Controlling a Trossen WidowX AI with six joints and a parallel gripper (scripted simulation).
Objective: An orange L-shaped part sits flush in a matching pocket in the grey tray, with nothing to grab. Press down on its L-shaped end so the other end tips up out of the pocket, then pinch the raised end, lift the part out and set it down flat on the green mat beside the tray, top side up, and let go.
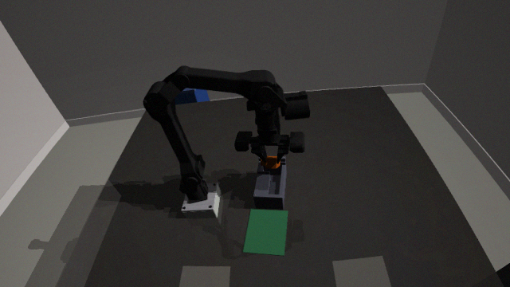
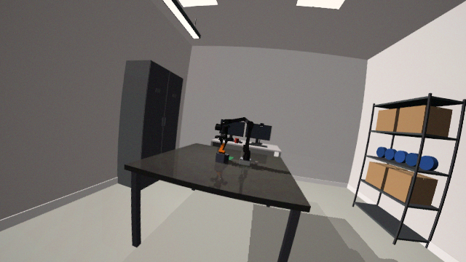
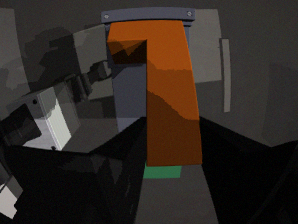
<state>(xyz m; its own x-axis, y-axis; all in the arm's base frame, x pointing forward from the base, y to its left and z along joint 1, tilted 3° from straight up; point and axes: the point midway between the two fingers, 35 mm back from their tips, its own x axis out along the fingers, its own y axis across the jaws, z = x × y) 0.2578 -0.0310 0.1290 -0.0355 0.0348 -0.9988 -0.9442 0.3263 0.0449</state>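
The green mat is 16 cm below my gripper tip, 13 cm to the right of it and 6 cm behind it. Round my gripper tip: orange L-shaped part 3 cm to the left, 3 cm below.
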